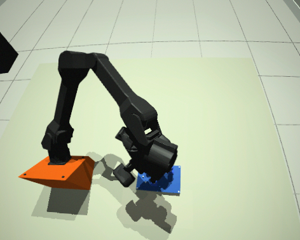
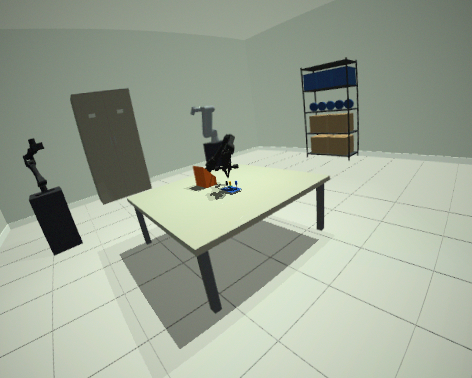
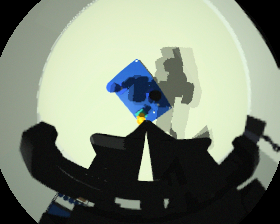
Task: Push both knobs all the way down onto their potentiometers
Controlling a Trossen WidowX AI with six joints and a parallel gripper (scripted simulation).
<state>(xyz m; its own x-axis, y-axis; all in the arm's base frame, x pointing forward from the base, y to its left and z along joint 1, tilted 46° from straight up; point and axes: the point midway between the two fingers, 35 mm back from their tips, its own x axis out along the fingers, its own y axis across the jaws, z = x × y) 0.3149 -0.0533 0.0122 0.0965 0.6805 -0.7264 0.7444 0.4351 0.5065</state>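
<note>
Now: gripper tip 20 mm short of the black knob, 40 mm to the left of it and 30 mm above it. Round my gripper tip: yellow knob 10 mm to the left, 50 mm below.
</note>
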